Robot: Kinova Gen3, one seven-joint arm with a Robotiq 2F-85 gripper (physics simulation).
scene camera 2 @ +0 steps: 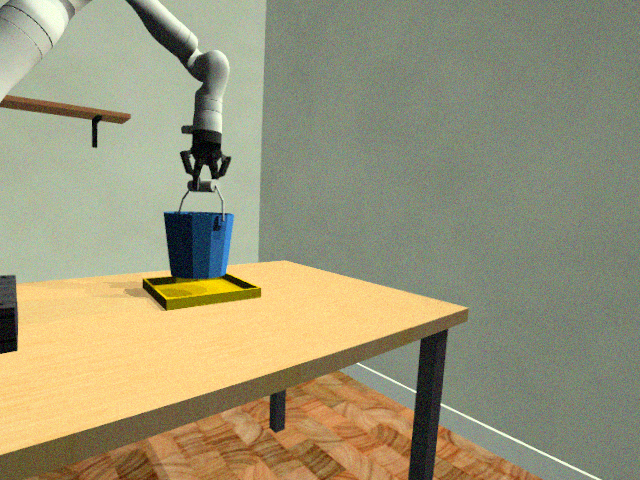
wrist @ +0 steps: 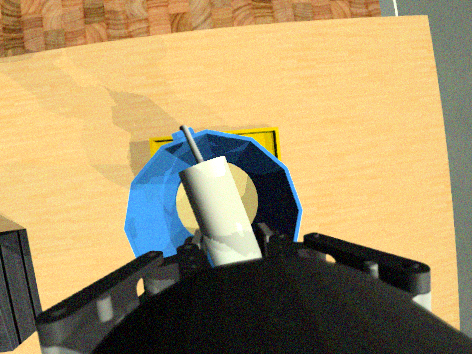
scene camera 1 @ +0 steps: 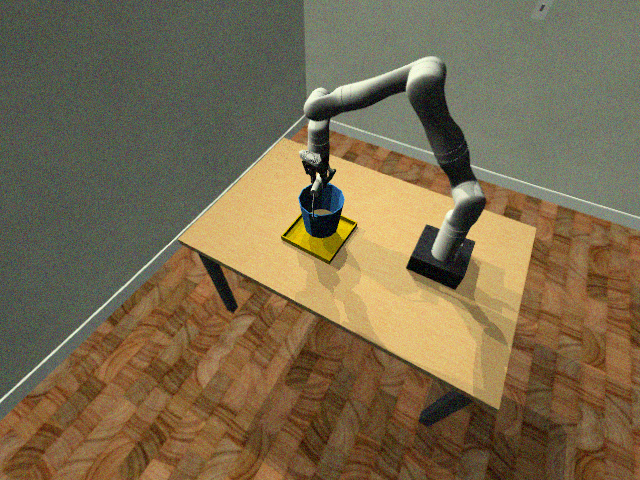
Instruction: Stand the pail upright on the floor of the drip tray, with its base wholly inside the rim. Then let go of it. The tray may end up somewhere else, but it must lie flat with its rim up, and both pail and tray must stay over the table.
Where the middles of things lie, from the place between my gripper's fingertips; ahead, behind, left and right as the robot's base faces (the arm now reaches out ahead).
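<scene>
The yellow drip tray [scene camera 2: 172,293] is 10 mm behind my hand, 10 mm to the left of it and 260 mm below it.
</scene>
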